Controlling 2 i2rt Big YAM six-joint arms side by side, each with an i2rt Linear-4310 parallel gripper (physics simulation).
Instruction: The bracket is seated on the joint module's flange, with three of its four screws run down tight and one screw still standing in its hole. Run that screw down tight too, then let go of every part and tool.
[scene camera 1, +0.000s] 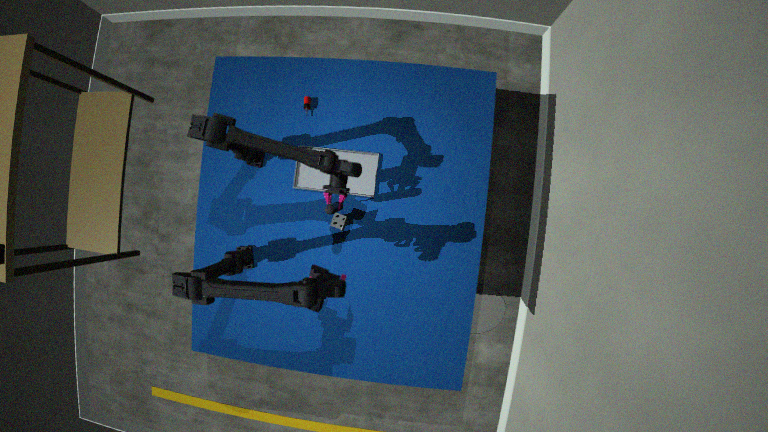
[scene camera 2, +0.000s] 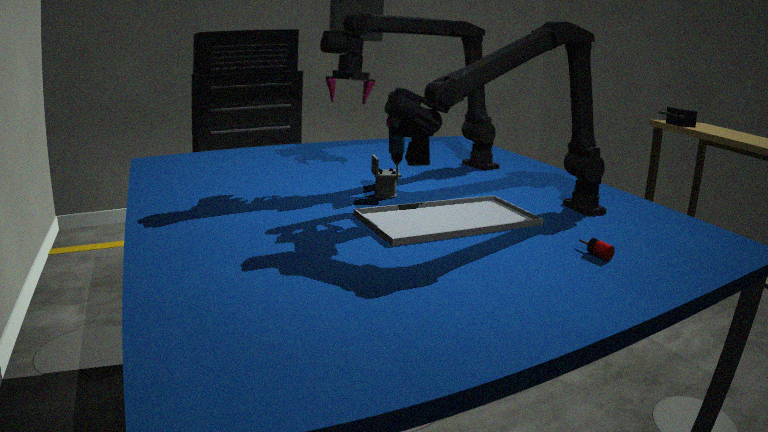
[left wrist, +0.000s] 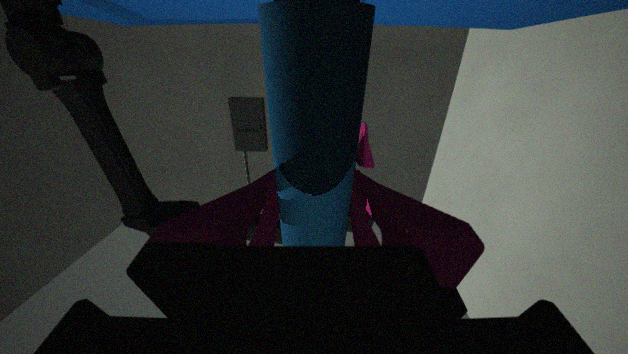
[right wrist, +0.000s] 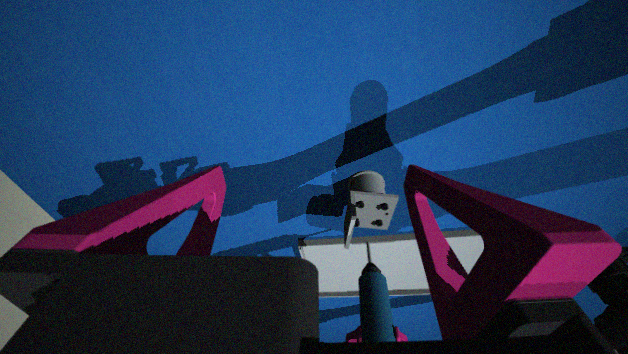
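Seen in the pictures: left gripper, fingertip midpoint: (scene camera 2: 394, 121) (left wrist: 314, 177) (right wrist: 378, 331); right gripper, fingertip midpoint: (scene camera 1: 333, 273) (scene camera 2: 347, 103) (right wrist: 314, 175); left arm's base, link origin: (scene camera 1: 257, 155) (scene camera 2: 584, 208); right arm's base, link origin: (scene camera 1: 245, 257) (scene camera 2: 480, 166).
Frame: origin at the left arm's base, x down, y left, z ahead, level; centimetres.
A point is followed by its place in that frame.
Observation:
The pale bracket (scene camera 1: 338, 221) {x -6.6, y -23.5, z 52.6 cm} (right wrist: 372, 210) {x -6.6, y -23.9, z 52.5 cm} sits on the joint module (scene camera 2: 385, 188) {x -2.8, y -20.7, z 53.8 cm} (right wrist: 368, 182) {x -2.9, y -26.2, z 52.9 cm}, its upright plate at one edge. Several dark screw heads show in its face; which one stands higher I cannot tell. My left gripper (left wrist: 314, 177) {x -21.4, y -18.1, z 52.9 cm} is shut on the blue screwdriver (scene camera 2: 396, 147) {x -15.3, y -14.3, z 53.5 cm} (left wrist: 315, 100) {x -16.5, y -14.3, z 52.6 cm} (right wrist: 376, 305) {x -18.5, y -18.6, z 52.9 cm}, which points down. In scene camera 2 its thin bit overlaps the module's right edge; in the right wrist view the bit ends beside the bracket, apart from the screw heads. My right gripper (scene camera 2: 349, 102) {x -23.7, y -43.6, z 58.8 cm} (right wrist: 314, 175) {x -23.7, y -43.6, z 58.8 cm} is open and empty, high above the table.
A shallow white tray (scene camera 1: 380, 173) {x -1.6, y 3.7, z 64.8 cm} (scene camera 2: 467, 232) {x -0.8, y 11.7, z 45.3 cm} lies beside the module, under the left arm. A red tool (scene camera 1: 307, 100) {x -3.3, y 32.7, z 21.8 cm} (scene camera 2: 601, 249) {x -2.4, y 33.5, z 22.6 cm} with a dark collar and thin shaft lies on the blue table beyond the tray, near the left arm's base.

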